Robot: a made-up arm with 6 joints. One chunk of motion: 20 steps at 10 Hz.
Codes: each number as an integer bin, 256 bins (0 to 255) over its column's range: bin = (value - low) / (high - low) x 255, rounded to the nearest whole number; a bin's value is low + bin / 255 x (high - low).
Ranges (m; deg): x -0.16..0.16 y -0.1..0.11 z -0.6..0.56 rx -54..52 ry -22..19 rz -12..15
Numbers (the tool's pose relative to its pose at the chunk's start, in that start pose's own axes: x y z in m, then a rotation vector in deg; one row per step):
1: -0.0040 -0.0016 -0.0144 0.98 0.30 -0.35
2: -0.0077 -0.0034 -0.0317 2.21 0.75 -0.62
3: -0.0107 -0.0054 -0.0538 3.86 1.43 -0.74
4: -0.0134 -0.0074 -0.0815 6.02 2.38 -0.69
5: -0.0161 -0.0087 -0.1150 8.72 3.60 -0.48
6: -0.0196 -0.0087 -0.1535 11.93 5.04 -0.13
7: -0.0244 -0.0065 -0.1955 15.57 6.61 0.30
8: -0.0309 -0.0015 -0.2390 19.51 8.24 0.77
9: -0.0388 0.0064 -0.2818 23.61 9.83 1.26
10: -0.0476 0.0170 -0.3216 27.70 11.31 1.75
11: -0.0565 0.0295 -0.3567 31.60 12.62 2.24
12: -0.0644 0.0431 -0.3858 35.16 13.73 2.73
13: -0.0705 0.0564 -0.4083 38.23 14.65 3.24
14: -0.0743 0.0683 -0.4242 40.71 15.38 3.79
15: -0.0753 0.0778 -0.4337 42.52 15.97 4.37
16: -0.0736 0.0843 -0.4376 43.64 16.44 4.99
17: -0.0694 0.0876 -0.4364 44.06 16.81 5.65
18: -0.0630 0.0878 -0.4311 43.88 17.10 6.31
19: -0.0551 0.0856 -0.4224 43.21 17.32 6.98
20: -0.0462 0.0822 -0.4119 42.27 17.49 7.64
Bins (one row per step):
1: 124 119 129 132 139 110
2: 121 117 125 135 141 107
3: 119 115 120 139 146 106
4: 117 112 114 144 152 107
5: 115 111 107 151 159 109
6: 112 111 98 159 168 112
7: 108 114 89 167 178 116
8: 103 120 79 177 188 121
9: 97 129 70 187 198 125
10: 90 142 61 197 207 130
11: 82 157 53 206 215 134
12: 76 174 47 214 222 139
13: 71 190 42 222 228 144
14: 68 204 39 228 232 149
15: 67 216 37 232 236 155
16: 69 224 36 235 239 160
17: 72 228 36 236 241 167
18: 77 228 37 235 243 173
19: 84 225 39 234 245 179
20: 91 221 41 232 246 185

